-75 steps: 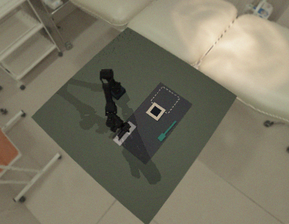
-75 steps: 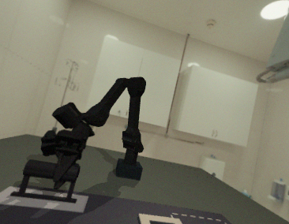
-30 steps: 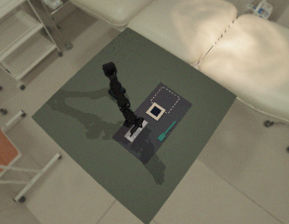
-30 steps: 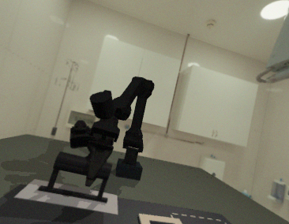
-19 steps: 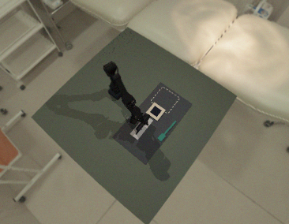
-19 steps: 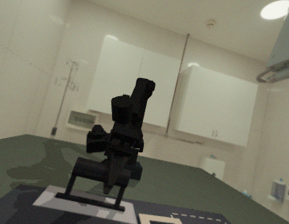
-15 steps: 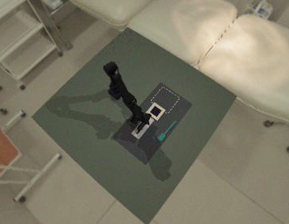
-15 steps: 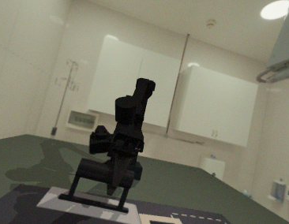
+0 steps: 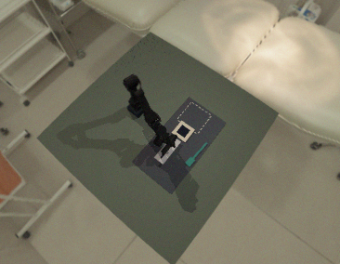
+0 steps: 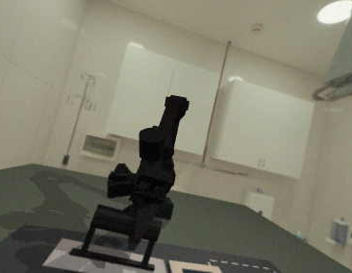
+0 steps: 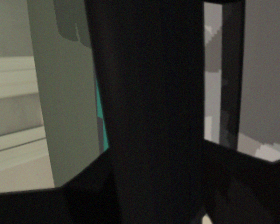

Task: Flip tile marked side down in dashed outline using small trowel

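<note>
Right now the dark grey mat is 90 mm below my gripper tip, 80 mm to the left of it and 10 mm behind it. From my gripper tip the other things lie so: teal trowel 130 mm ahead, 80 mm to the left, 70 mm below; tan tile 140 mm to the left, 70 mm below, 60 mm behind.
</note>
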